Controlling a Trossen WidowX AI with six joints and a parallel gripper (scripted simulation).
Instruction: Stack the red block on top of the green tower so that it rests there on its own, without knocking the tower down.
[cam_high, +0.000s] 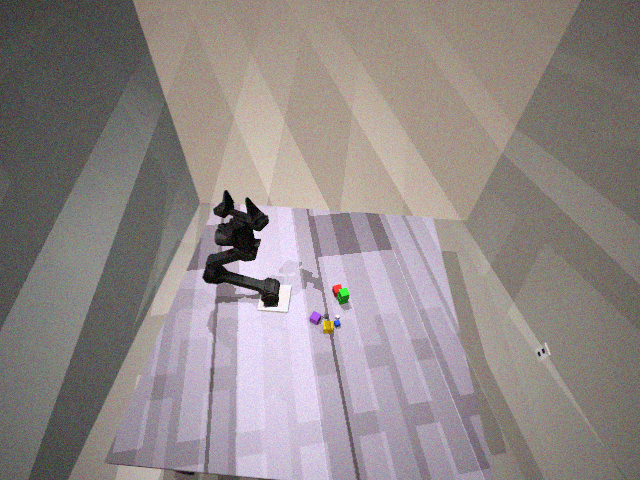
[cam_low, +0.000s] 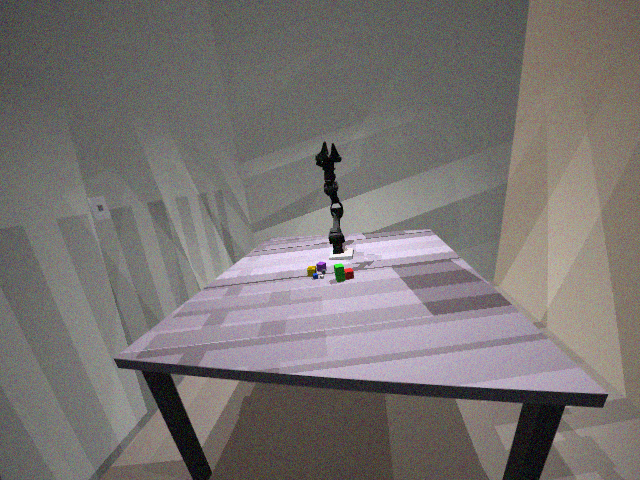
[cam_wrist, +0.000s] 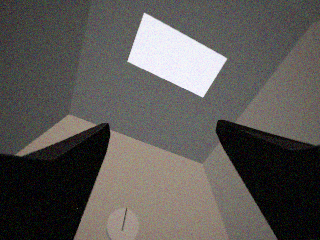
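Right now my gripper tip is 36 cm short of the red block, 3 cm to the right of it and 63 cm above it. From my gripper tip the other things lie so: small blue block 34 cm ahead, 13 cm to the right, 64 cm below; yellow block 30 cm ahead, 15 cm to the right, 63 cm below; purple block 25 cm ahead, 10 cm to the right, 63 cm below.
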